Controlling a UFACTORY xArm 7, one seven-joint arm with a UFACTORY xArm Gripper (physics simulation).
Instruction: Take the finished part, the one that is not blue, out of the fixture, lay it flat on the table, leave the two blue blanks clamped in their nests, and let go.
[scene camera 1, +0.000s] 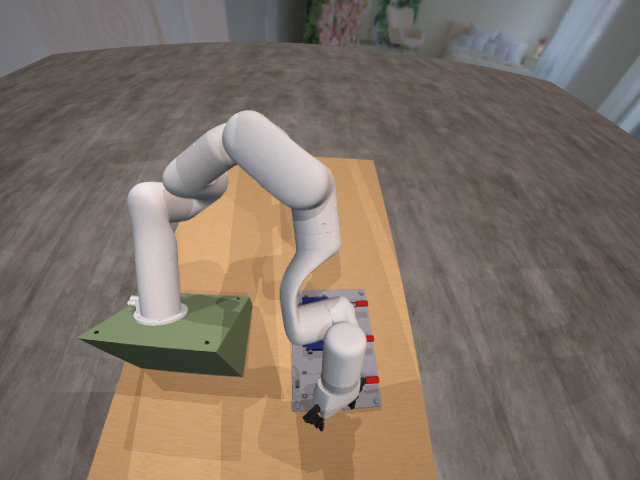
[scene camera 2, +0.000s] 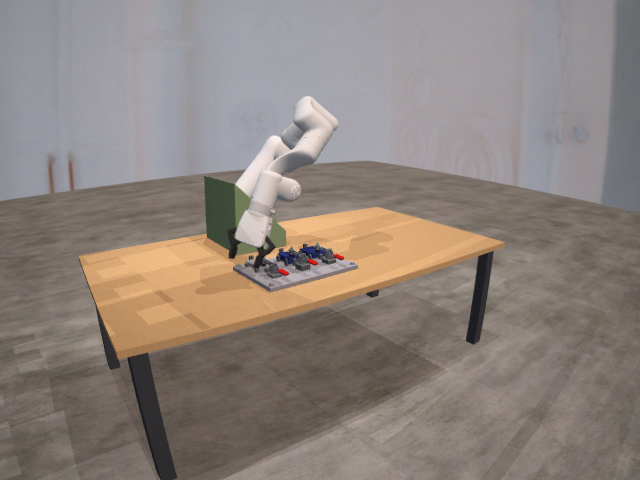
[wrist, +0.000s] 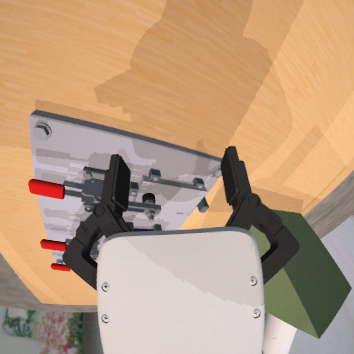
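Where they show: gripper, fingertip midpoint: (scene camera 1: 334, 415) (scene camera 2: 243, 263) (wrist: 173, 158); arm's base, origin of the base link: (scene camera 1: 161, 314).
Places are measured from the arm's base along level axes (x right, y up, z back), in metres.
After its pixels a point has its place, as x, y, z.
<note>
The grey fixture plate (scene camera 1: 368, 364) @[0.050, -0.156, -0.532] (scene camera 2: 289, 281) @[0.085, -0.156, -0.548] (wrist: 65, 135) @[0.147, -0.156, -0.524] lies on the table. In the wrist view, a pale grey part (wrist: 172, 194) @[0.116, -0.140, -0.390] seems to sit among the pins of the end nest; it is hard to tell from the plate. A clamp arm with a black-tipped spindle (wrist: 149, 198) @[0.110, -0.132, -0.421] reaches over that nest. One blue blank (scene camera 1: 313, 345) @[0.007, -0.130, -0.376] (scene camera 2: 287, 256) @[0.007, -0.130, -0.405] (wrist: 144, 230) @[0.015, -0.146, -0.389] sits in the middle nest, the other blue blank (scene camera 1: 314, 300) @[-0.132, -0.135, -0.374] (scene camera 2: 313, 251) @[-0.106, -0.135, -0.393] in the far nest. My gripper (scene camera 1: 337, 417) @[0.182, -0.115, -0.431] (scene camera 2: 244, 262) @[0.182, -0.115, -0.431] (wrist: 173, 158) @[0.182, -0.115, -0.431] is open and empty, tilted over the end nest, one finger by its clamp, the other past the plate's edge.
Red clamp handles (scene camera 1: 372, 379) @[0.096, -0.124, -0.532] (scene camera 2: 283, 272) @[0.101, -0.126, -0.542] (wrist: 46, 189) @[0.101, -0.124, -0.531] stick out along the fixture's side away from the base. The green base block (scene camera 1: 170, 330) @[0.052, 0.051, -0.064] (scene camera 2: 219, 214) @[0.101, -0.043, -0.041] (wrist: 310, 265) @[0.100, -0.012, -0.073] stands across from them. The wooden table (scene camera 1: 180, 428) @[0.239, -0.171, -0.047] (scene camera 2: 413, 232) @[-0.702, -0.171, -0.309] (wrist: 75, 60) @[0.215, -0.171, -0.533] surrounds the fixture.
</note>
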